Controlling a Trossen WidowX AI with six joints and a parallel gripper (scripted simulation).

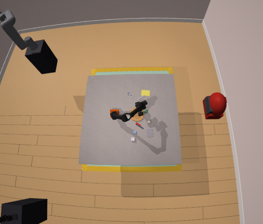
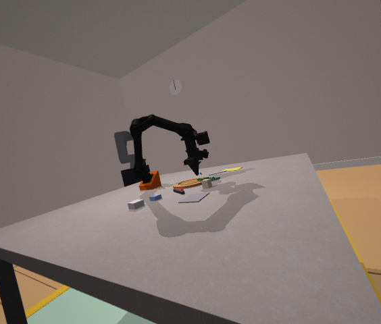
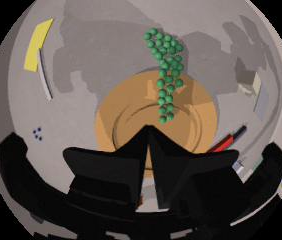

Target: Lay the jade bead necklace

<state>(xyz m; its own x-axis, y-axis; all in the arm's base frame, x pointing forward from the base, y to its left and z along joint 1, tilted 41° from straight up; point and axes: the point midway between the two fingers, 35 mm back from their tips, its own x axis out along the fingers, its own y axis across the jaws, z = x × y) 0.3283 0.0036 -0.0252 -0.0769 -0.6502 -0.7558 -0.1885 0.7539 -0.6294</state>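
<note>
The round wooden bead board lies 30 mm to the right of my gripper tip, 30 mm below it and 30 mm behind it. Also, from my gripper tip: beige cube: 160 mm to the right, 110 mm ahead, 20 mm below; then red-handled tool: 180 mm to the right, 30 mm below, 20 mm behind; then blue block: 280 mm to the right, 80 mm behind, 30 mm below.
</note>
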